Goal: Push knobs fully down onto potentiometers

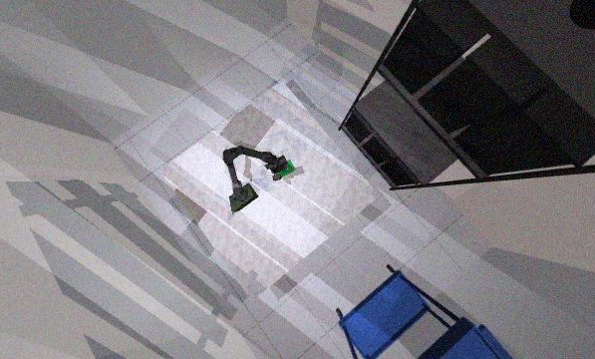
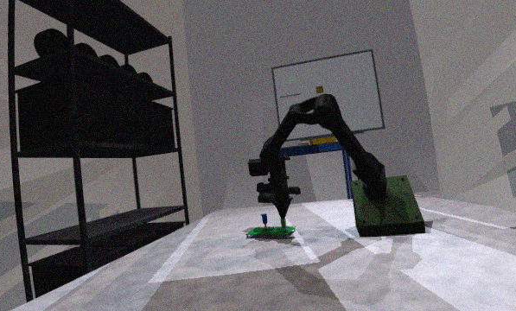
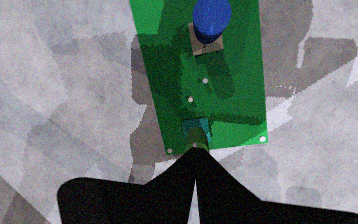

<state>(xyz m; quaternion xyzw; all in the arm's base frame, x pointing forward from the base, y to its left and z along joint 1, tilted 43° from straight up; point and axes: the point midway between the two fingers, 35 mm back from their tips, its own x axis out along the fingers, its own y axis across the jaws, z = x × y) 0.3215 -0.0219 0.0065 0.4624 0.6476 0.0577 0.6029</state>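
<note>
The green knob lies 10 mm below my gripper tip. The rest, counted from my gripper tip: blue knob: 70 mm ahead, 40 mm to the right.
</note>
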